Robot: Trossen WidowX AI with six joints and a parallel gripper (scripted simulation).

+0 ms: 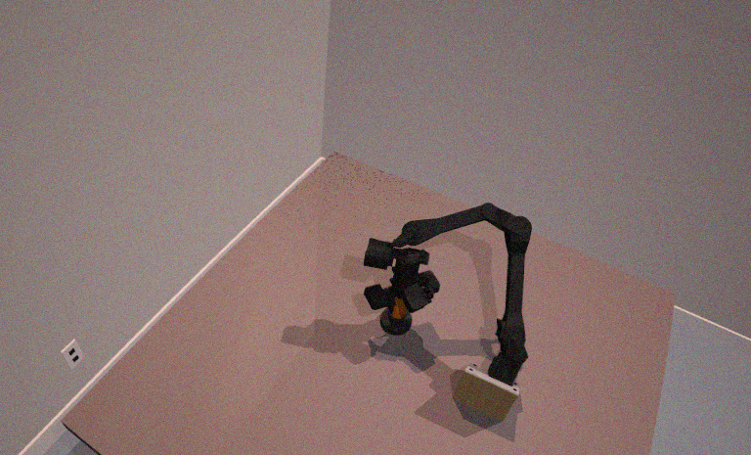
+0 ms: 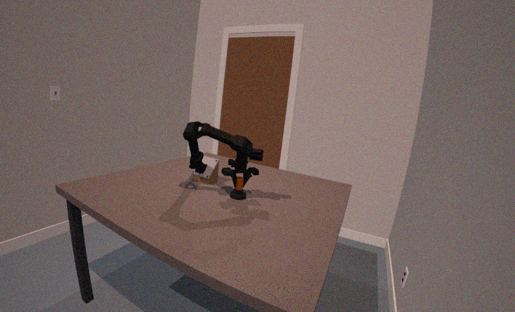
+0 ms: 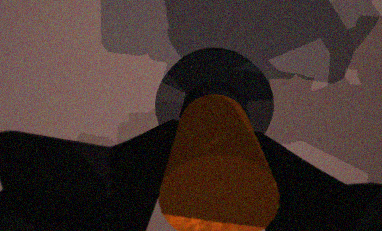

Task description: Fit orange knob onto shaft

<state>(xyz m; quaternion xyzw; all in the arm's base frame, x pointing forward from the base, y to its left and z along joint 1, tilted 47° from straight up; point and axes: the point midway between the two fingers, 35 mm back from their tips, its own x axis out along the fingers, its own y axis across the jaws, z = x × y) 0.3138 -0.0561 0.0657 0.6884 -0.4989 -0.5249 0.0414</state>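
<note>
Right now the round pedestal is 2 cm below my gripper tip. Round my gripper tip: orange knob: 3 cm above.
</note>
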